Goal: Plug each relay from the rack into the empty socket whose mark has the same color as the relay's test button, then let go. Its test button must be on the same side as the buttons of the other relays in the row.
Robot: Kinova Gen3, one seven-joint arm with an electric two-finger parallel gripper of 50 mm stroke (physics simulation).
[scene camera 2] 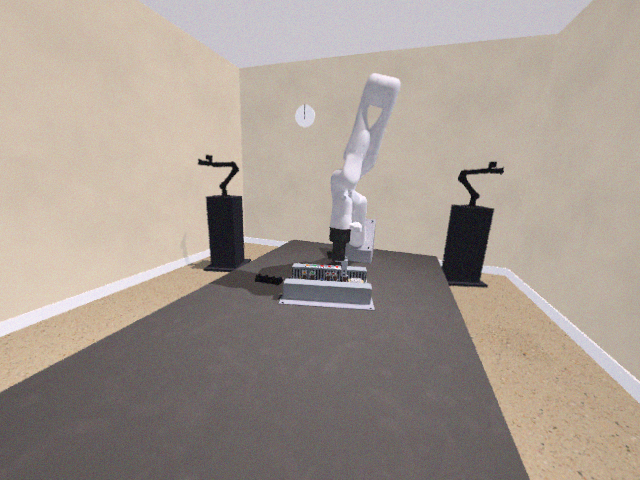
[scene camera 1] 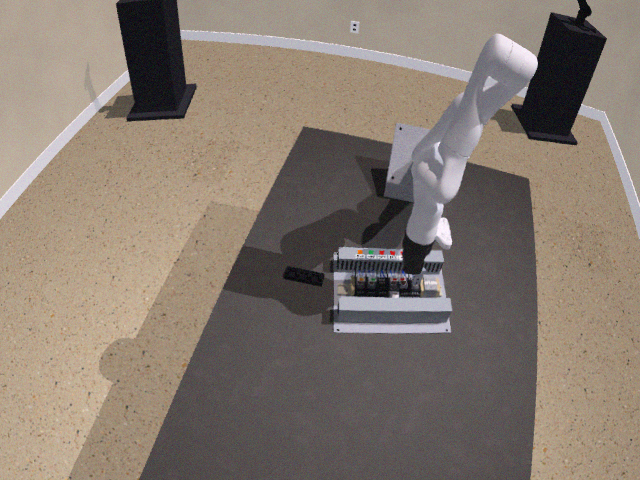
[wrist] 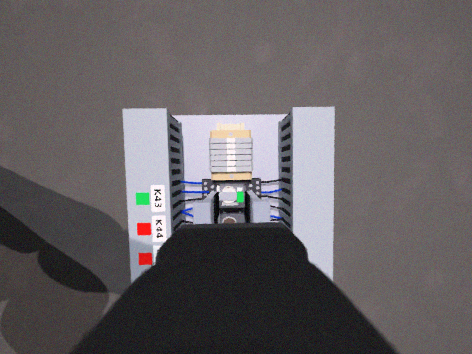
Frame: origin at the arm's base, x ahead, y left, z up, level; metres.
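Seen in the pictures: gripper, fingertip midpoint: (scene camera 2: 343, 274) (scene camera 1: 415, 278) (wrist: 232, 202); arm's base, origin of the base link: (scene camera 2: 356, 239).
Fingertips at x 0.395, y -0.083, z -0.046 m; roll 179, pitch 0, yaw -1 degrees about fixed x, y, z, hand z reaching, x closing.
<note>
Pixels of each thing's top centre, then the offset from my fingertips to it.
- relay with a green test button, middle of its top: (wrist: 232, 197) dx +0.000, dy +0.005, dz +0.005 m
- green mark, middle of its top: (wrist: 142, 198) dx -0.088, dy +0.007, dz -0.001 m
- orange-button relay, middle of its top: (scene camera 1: 361, 276) dx -0.002, dy -0.147, dz +0.005 m
- green-button relay, middle of its top: (scene camera 1: 373, 276) dx -0.002, dy -0.117, dz +0.005 m
- dark socket, middle of its top: (scene camera 1: 387, 285) dx -0.002, dy -0.071, dz -0.032 m
- black rack, middle of its top: (scene camera 1: 304, 272) (scene camera 2: 268, 276) dx -0.047, dy -0.296, dz -0.042 m
- front duct, middle of its top: (wrist: 313, 254) (scene camera 1: 396, 304) (scene camera 2: 327, 283) dx +0.082, dy -0.059, dz -0.002 m
- rear duct, middle of its top: (wrist: 150, 259) (scene camera 1: 392, 254) (scene camera 2: 329, 266) dx -0.084, dy -0.055, dz -0.001 m
My gripper (scene camera 1: 415, 280) (scene camera 2: 344, 267) (wrist: 232, 202) points down at the label-K43 end of the row, shut on a relay with a green test button (wrist: 229, 195). The relay stands in the end socket, beside the green mark (wrist: 142, 199); its button is on the right in the wrist view. How deep it sits cannot be told. In scene camera 1, an orange-button relay (scene camera 1: 361, 281), a green-button relay (scene camera 1: 372, 283) and two red-button relays (scene camera 1: 394, 282) (scene camera 1: 403, 282) stand along the row. Between them is a dark socket (scene camera 1: 382, 284), apparently empty. The black rack (scene camera 1: 303, 275) (scene camera 2: 268, 279) shows no clear relay.
A front duct (scene camera 1: 394, 310) (scene camera 2: 327, 291) (wrist: 313, 175) and a rear duct (wrist: 145, 150) with colored marks flank the row. Terminal blocks (scene camera 1: 430, 287) (wrist: 230, 155) stand just past the K43 socket. Two black pedestals (scene camera 1: 155, 56) (scene camera 1: 560, 77) stand far back.
</note>
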